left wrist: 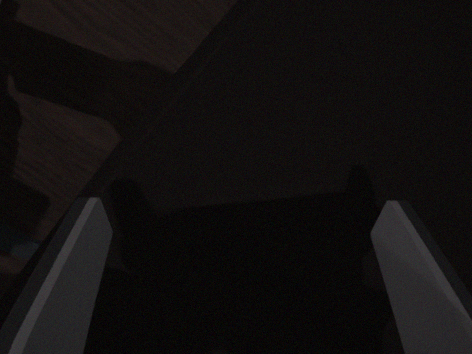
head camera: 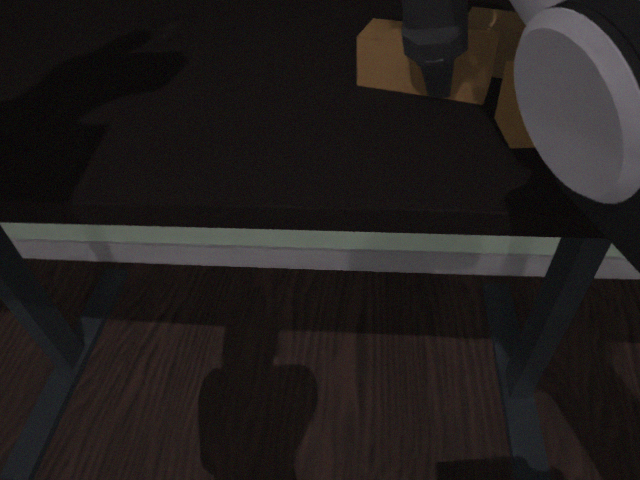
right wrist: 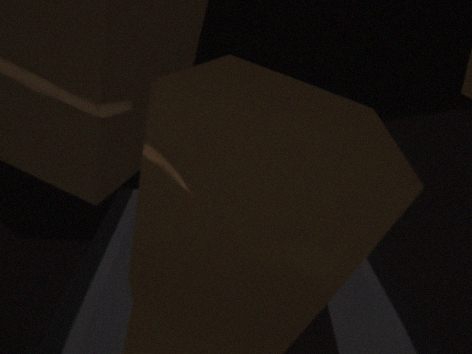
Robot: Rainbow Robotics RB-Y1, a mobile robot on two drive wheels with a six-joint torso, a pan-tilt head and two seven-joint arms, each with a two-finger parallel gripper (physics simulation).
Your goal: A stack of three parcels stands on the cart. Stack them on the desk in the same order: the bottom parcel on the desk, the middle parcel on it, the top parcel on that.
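Places are measured from the robot's base along level axes (x right, y ahead, z up), in millimetres.
Pixels of known places: left gripper, between the fingertips: (left wrist: 244,217); right gripper, between the fingertips: (head camera: 440,69) (right wrist: 233,210).
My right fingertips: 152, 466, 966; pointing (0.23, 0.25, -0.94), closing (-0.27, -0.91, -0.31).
Behind a point stands the place of what it marks, as x, y, z.
A long tan parcel (head camera: 379,56) @(88, 465, 985) (right wrist: 270,150) @(190, 440, 1003) is low at the dark tabletop (head camera: 258,144) @(-37, 383, 950); whether it touches the top cannot be seen. My right gripper (head camera: 439,85) @(152, 466, 966) (right wrist: 233,210) @(152, 466, 966) is shut on it, one finger across its near face, the other tip hidden behind it. A second tan parcel (head camera: 509,46) @(222, 465, 986) (right wrist: 100,45) @(214, 470, 1000) is just behind the first in the head view. A third tan parcel (head camera: 511,116) @(180, 352, 974) (right wrist: 468,80) @(187, 389, 953) is at the right, partly hidden by the arm. My left gripper (left wrist: 244,217) @(-338, 392, 989) is open and empty above the dark top, out of the head view.
The pale right arm (head camera: 573,113) @(96, 154, 1098) covers the right side of the head view. The tabletop's front edge (head camera: 258,217) @(-39, 297, 939) crosses the picture, with a leg (head camera: 558,310) @(488, 541, 398) at each side. The wooden floor (head camera: 387,387) @(175, 633, 0) carries robot shadows. The cart cannot be made out.
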